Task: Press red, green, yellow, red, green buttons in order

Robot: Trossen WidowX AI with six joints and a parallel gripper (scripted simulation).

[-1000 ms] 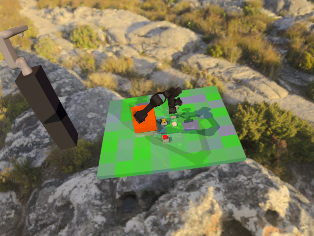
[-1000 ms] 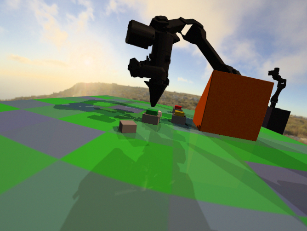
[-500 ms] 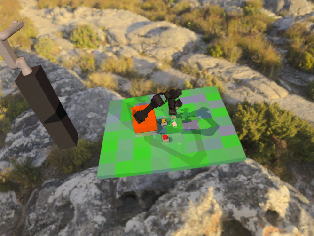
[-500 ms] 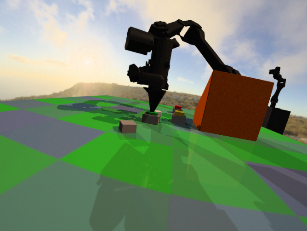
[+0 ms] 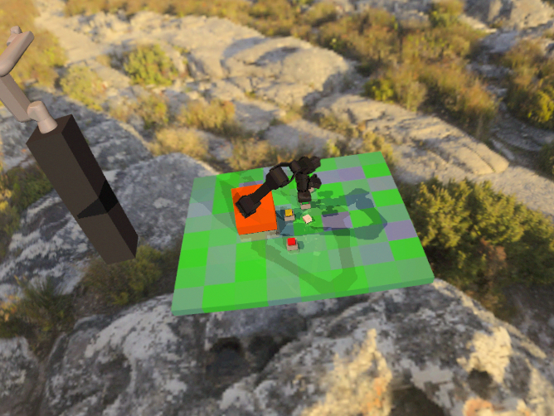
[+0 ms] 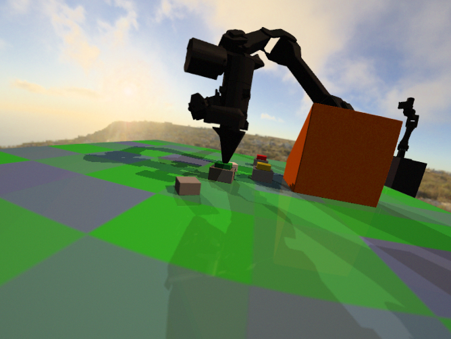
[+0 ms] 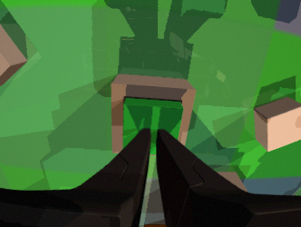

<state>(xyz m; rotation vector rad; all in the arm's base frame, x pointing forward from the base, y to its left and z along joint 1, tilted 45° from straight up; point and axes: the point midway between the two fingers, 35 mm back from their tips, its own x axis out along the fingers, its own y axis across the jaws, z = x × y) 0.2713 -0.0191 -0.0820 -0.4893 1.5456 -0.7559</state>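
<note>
My gripper tip is 10 mm above the green button. Also, from my gripper tip: red button 240 mm to the right, 120 mm behind; then yellow button 90 mm behind, 50 mm to the right.
</note>
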